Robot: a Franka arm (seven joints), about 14 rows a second.
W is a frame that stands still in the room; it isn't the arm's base.
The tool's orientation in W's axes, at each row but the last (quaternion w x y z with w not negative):
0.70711 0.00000 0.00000 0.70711
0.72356 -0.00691 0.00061 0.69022
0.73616 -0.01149 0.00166 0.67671
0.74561 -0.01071 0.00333 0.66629
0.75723 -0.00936 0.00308 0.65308
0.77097 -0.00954 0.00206 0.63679
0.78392 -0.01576 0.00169 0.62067
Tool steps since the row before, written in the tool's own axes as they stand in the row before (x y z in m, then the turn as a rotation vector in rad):
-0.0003 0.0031 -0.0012 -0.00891 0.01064 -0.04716
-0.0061 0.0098 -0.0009 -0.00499 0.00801 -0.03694
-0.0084 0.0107 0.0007 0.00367 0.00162 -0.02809
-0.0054 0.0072 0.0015 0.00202 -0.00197 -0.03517
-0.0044 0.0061 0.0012 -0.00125 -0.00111 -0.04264
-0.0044 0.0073 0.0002 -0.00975 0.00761 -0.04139
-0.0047 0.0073 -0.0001 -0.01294 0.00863 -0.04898
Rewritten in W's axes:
-0.0031 -0.0003 -0.0012 -0.01064 -0.00891 -0.04716
-0.0101 -0.0056 -0.0009 -0.00792 -0.00501 -0.03696
-0.0114 -0.0075 0.0007 -0.00094 0.00325 -0.02817
-0.0078 -0.0045 0.0015 0.00251 0.00107 -0.03518
-0.0067 -0.0034 0.0012 0.00124 -0.00218 -0.04260
-0.0080 -0.0029 0.0002 -0.00894 -0.00885 -0.04132
-0.0082 -0.0029 -0.0002 -0.01054 -0.01193 -0.04886

